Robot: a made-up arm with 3 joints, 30 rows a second.
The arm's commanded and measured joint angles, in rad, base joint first. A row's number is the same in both.
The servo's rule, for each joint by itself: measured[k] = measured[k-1] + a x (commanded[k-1-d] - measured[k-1]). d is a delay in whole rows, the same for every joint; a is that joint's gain. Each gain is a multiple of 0.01, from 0.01 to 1. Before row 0 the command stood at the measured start. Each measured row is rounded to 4 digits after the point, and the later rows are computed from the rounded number. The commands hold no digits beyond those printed.
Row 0, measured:
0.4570 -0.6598 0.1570
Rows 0 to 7, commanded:
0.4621 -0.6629 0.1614
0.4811 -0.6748 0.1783
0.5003 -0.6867 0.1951
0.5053 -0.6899 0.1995
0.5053 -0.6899 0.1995
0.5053 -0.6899 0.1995
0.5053 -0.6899 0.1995
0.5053 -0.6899 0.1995
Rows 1 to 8, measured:
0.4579 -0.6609 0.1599
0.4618 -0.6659 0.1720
0.4683 -0.6734 0.1872
0.4746 -0.6793 0.1953
0.4798 -0.6831 0.1981
0.4841 -0.6855 0.1990
0.4877 -0.6871 0.1993
0.4907 -0.6881 0.1994
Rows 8 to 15, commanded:
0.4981 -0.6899 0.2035
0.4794 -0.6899 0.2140
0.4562 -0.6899 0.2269
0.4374 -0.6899 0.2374
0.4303 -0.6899 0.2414
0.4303 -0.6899 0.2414
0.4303 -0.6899 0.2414
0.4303 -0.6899 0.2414
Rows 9 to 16, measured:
0.4920 -0.6887 0.2021
0.4899 -0.6891 0.2100
0.4842 -0.6894 0.2212
0.4762 -0.6896 0.2319
0.4684 -0.6897 0.2382
0.4619 -0.6898 0.2403
0.4565 -0.6898 0.2410
0.4520 -0.6898 0.2413

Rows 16 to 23, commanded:
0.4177 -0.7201 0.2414
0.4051 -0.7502 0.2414
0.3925 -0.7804 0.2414
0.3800 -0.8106 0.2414
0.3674 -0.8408 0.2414
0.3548 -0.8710 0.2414
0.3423 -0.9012 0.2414
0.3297 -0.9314 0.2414
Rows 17 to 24, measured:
0.4462 -0.7007 0.2414
0.4392 -0.7185 0.2414
0.4313 -0.7408 0.2414
0.4226 -0.7659 0.2414
0.4132 -0.7929 0.2414
0.4033 -0.8210 0.2414
0.3929 -0.8499 0.2414
0.3822 -0.8792 0.2414

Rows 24 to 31, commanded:
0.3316 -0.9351 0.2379
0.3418 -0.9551 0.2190
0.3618 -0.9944 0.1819
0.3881 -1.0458 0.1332
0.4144 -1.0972 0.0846
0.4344 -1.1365 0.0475
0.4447 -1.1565 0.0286
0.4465 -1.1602 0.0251
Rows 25 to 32, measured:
0.3736 -0.8993 0.2391
0.3682 -0.9194 0.2258
0.3671 -0.9464 0.1968
0.3707 -0.9822 0.1548
0.3781 -1.0236 0.1085
0.3877 -1.0642 0.0682
0.3974 -1.0974 0.0421
0.4057 -1.1200 0.0309

